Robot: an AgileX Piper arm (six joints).
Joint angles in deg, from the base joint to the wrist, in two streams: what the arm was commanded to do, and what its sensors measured. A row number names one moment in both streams.
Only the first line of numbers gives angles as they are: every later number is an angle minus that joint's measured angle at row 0.
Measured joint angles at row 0: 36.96, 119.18, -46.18, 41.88, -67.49, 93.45
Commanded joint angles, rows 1 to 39: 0.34, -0.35, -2.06, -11.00, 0.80, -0.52; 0.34, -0.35, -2.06, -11.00, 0.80, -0.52; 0.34, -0.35, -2.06, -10.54, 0.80, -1.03; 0.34, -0.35, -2.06, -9.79, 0.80, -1.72; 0.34, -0.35, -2.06, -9.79, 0.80, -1.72; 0.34, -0.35, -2.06, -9.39, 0.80, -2.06; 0.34, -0.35, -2.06, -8.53, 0.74, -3.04; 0.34, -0.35, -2.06, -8.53, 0.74, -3.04; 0.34, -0.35, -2.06, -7.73, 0.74, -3.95; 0.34, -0.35, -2.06, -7.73, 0.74, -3.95; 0.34, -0.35, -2.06, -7.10, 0.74, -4.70; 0.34, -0.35, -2.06, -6.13, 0.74, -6.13; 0.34, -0.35, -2.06, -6.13, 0.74, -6.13; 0.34, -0.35, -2.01, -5.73, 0.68, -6.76; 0.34, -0.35, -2.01, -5.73, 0.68, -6.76; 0.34, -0.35, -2.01, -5.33, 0.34, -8.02; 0.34, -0.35, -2.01, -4.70, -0.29, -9.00; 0.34, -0.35, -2.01, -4.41, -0.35, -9.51; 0.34, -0.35, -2.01, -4.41, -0.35, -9.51; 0.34, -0.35, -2.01, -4.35, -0.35, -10.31; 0.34, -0.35, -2.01, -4.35, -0.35, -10.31; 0.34, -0.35, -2.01, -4.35, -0.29, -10.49; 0.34, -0.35, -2.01, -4.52, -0.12, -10.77; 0.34, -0.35, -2.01, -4.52, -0.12, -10.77; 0.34, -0.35, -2.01, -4.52, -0.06, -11.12; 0.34, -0.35, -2.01, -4.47, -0.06, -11.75; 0.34, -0.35, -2.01, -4.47, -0.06, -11.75; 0.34, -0.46, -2.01, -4.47, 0.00, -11.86; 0.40, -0.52, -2.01, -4.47, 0.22, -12.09; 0.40, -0.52, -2.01, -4.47, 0.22, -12.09; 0.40, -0.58, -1.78, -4.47, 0.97, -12.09; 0.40, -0.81, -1.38, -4.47, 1.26, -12.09; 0.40, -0.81, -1.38, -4.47, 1.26, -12.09; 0.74, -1.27, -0.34, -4.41, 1.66, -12.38; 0.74, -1.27, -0.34, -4.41, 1.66, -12.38; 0.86, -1.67, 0.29, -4.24, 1.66, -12.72; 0.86, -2.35, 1.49, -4.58, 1.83, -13.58; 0.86, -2.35, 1.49, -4.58, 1.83, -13.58; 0.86, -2.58, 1.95, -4.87, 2.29, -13.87
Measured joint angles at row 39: 0.97, -1.44, 1.26, -4.12, 1.94, -12.15
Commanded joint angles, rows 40 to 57: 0.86, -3.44, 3.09, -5.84, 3.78, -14.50; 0.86, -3.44, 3.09, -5.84, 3.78, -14.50; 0.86, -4.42, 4.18, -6.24, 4.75, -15.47; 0.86, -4.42, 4.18, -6.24, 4.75, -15.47; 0.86, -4.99, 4.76, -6.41, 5.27, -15.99; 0.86, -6.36, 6.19, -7.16, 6.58, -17.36; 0.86, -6.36, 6.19, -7.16, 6.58, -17.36; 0.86, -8.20, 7.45, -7.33, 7.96, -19.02; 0.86, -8.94, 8.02, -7.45, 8.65, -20.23; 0.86, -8.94, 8.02, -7.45, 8.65, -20.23; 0.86, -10.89, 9.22, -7.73, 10.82, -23.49; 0.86, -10.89, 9.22, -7.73, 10.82, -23.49; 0.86, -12.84, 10.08, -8.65, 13.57, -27.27; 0.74, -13.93, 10.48, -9.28, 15.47, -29.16; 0.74, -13.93, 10.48, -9.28, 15.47, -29.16; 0.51, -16.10, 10.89, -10.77, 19.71, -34.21; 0.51, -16.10, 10.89, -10.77, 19.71, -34.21; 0.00, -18.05, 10.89, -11.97, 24.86, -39.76
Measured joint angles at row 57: 0.68, -14.96, 10.60, -9.45, 18.22, -31.69
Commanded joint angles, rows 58 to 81: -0.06, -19.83, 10.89, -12.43, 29.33, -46.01; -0.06, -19.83, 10.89, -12.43, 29.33, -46.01; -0.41, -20.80, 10.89, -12.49, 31.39, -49.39; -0.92, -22.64, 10.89, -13.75, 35.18, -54.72; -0.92, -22.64, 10.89, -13.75, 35.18, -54.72; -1.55, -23.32, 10.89, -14.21, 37.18, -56.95; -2.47, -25.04, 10.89, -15.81, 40.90, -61.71; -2.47, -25.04, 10.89, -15.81, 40.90, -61.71; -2.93, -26.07, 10.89, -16.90, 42.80, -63.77; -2.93, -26.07, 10.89, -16.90, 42.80, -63.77; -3.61, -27.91, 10.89, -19.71, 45.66, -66.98; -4.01, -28.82, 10.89, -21.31, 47.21, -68.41; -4.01, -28.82, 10.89, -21.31, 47.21, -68.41; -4.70, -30.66, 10.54, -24.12, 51.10, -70.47; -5.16, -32.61, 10.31, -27.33, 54.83, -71.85; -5.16, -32.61, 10.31, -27.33, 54.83, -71.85; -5.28, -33.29, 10.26, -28.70, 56.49, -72.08; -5.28, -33.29, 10.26, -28.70, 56.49, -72.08; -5.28, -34.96, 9.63, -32.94, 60.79, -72.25; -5.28, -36.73, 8.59, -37.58, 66.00, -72.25; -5.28, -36.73, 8.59, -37.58, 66.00, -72.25; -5.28, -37.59, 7.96, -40.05, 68.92, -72.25; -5.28, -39.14, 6.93, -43.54, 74.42, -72.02; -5.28, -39.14, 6.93, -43.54, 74.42, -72.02
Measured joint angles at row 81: -5.10, -36.67, 8.59, -37.53, 66.69, -71.22
